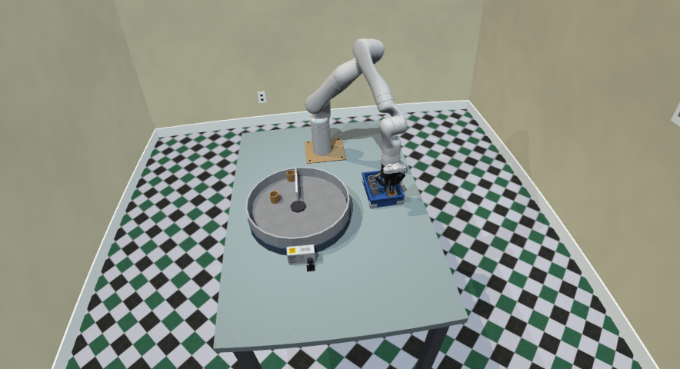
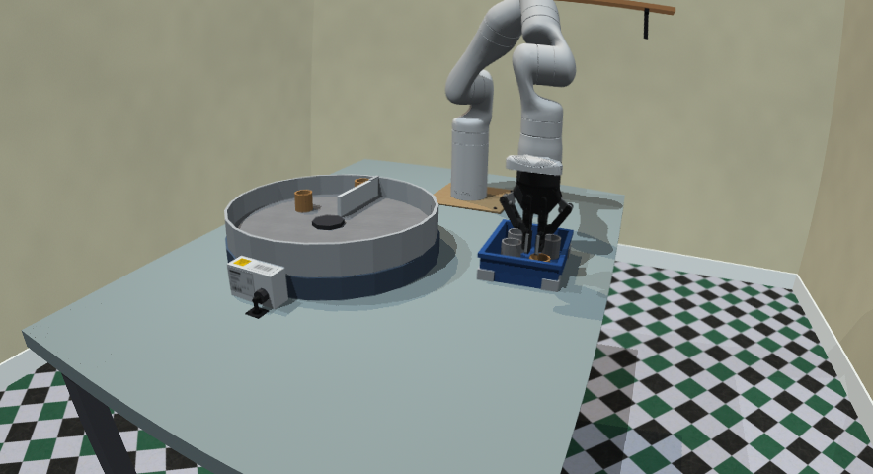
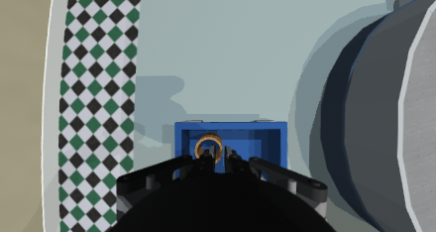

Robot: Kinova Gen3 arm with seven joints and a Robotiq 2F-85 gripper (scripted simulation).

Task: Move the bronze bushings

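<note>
My gripper is now 50 mm past the blue crate, 40 mm above it and 20 mm to the left of it. Also, from my hand: turntable disc 380 mm to the right, 80 mm ahead, 20 mm below.
</note>
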